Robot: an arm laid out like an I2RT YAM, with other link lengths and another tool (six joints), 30 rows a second.
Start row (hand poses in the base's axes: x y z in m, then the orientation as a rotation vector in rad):
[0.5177, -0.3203, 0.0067, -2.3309, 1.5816, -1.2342]
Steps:
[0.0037, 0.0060, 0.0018, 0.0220, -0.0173, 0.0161]
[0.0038, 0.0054, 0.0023, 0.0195, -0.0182, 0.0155]
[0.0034, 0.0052, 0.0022, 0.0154, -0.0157, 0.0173]
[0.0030, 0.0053, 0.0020, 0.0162, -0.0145, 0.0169]
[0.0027, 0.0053, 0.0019, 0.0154, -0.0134, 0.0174]
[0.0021, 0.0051, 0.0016, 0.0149, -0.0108, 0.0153]
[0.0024, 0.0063, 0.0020, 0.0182, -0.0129, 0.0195]
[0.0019, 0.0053, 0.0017, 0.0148, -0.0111, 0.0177]
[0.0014, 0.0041, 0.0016, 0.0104, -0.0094, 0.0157]
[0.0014, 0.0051, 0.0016, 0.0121, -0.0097, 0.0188]
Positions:
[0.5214, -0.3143, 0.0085, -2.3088, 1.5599, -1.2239]
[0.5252, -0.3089, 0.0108, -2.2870, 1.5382, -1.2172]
[0.5286, -0.3037, 0.0130, -2.2709, 1.5140, -1.2118]
[0.5316, -0.2984, 0.0150, -2.2551, 1.4911, -1.2045]
[0.5343, -0.2931, 0.0169, -2.2410, 1.4679, -1.1967]
[0.5364, -0.2880, 0.0185, -2.2285, 1.4483, -1.1876]
[0.5388, -0.2817, 0.0205, -2.2138, 1.4236, -1.1759]
[0.5407, -0.2764, 0.0222, -2.2020, 1.4010, -1.1663]
[0.5421, -0.2723, 0.0238, -2.1937, 1.3805, -1.1600]
[0.5435, -0.2672, 0.0254, -2.1852, 1.3566, -1.1512]

